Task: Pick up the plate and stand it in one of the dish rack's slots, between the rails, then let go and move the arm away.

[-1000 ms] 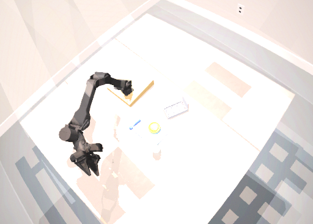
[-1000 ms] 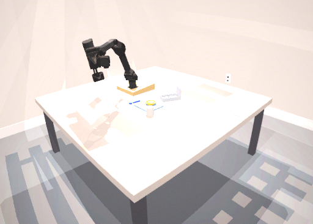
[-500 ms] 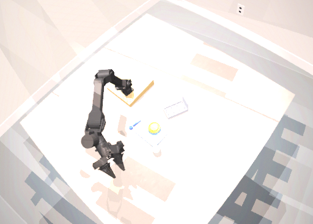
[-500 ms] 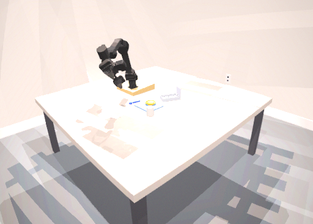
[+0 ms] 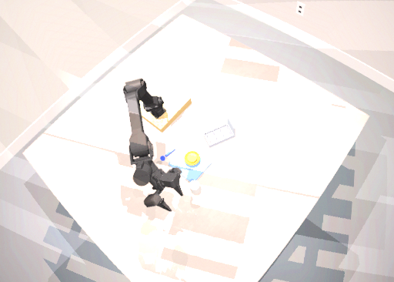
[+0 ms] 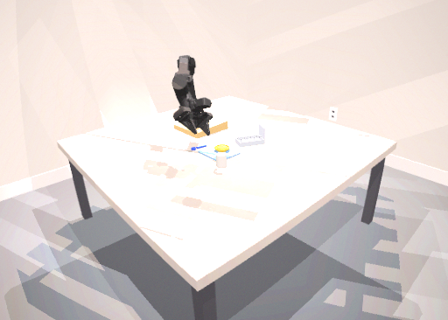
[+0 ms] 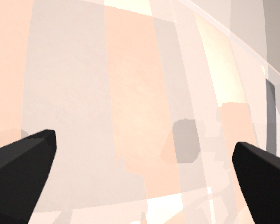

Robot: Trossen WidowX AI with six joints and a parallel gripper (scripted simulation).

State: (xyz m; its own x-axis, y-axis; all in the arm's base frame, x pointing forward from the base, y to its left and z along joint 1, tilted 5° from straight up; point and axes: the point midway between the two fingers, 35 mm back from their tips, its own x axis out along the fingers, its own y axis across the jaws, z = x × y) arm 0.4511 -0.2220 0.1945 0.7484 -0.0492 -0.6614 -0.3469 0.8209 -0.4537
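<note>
My gripper tip is 17 cm past the small yellow plate, 20 cm to the right of it and 17 cm above it. Also, from my gripper tip: light blue mat 17 cm behind, 18 cm to the left, 18 cm below; small white cup 6 cm behind, 12 cm to the left, 16 cm below; blue pen-like stick 27 cm behind, 12 cm to the left, 18 cm below.
</note>
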